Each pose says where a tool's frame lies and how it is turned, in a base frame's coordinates. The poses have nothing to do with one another.
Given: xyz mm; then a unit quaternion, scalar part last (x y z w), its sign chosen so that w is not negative.
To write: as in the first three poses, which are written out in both.
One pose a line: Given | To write
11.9 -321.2 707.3 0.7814 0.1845 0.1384 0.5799 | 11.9 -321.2 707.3 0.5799 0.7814 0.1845 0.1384
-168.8 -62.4 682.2 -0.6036 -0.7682 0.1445 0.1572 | -168.8 -62.4 682.2 0.1572 -0.6036 -0.7682 0.1445
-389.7 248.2 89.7 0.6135 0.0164 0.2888 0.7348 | -389.7 248.2 89.7 0.7348 0.6135 0.0164 0.2888
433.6 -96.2 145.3 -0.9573 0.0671 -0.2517 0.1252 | 433.6 -96.2 145.3 0.1252 -0.9573 0.0671 -0.2517
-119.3 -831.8 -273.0 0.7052 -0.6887 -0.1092 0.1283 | -119.3 -831.8 -273.0 0.1283 0.7052 -0.6887 -0.1092
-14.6 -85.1 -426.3 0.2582 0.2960 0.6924 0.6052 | -14.6 -85.1 -426.3 0.6052 0.2582 0.2960 0.6924
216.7 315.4 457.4 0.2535 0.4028 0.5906 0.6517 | 216.7 315.4 457.4 0.6517 0.2535 0.4028 0.5906
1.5 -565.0 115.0 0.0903 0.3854 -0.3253 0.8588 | 1.5 -565.0 115.0 0.8588 0.0903 0.3854 -0.3253
